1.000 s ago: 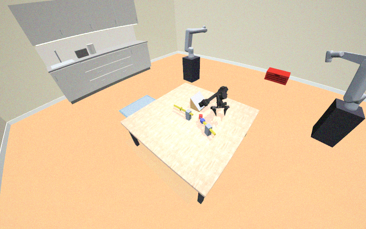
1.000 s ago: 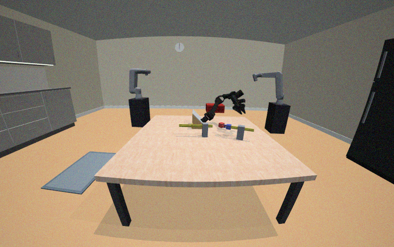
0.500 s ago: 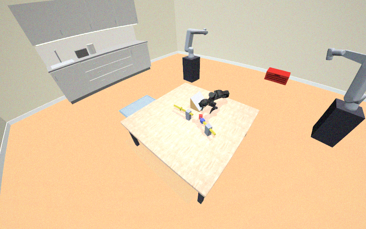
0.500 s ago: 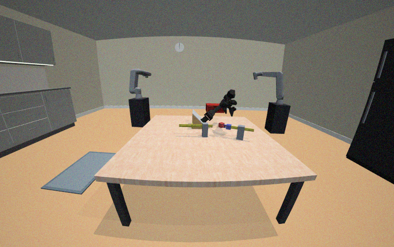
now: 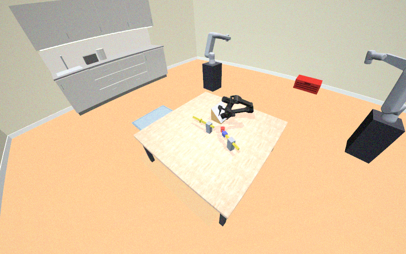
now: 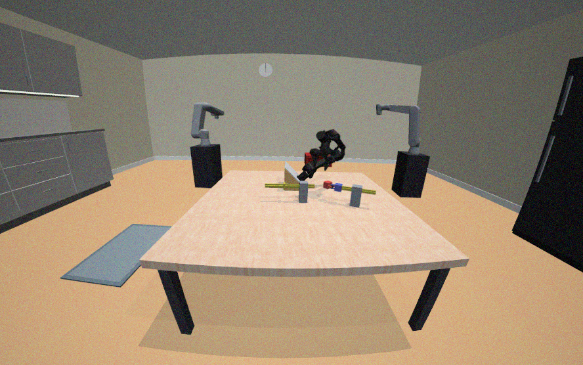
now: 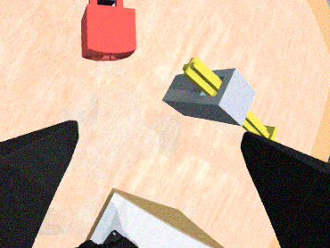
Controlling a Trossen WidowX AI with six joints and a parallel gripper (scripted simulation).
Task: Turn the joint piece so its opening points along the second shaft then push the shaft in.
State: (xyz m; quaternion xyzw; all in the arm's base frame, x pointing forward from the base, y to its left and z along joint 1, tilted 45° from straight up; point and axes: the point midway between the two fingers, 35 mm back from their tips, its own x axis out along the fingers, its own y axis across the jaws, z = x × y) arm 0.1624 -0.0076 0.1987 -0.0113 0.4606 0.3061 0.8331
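My gripper tip is now 9 cm above the red square joint piece, 6 cm short of it and 5 cm to the right of it.
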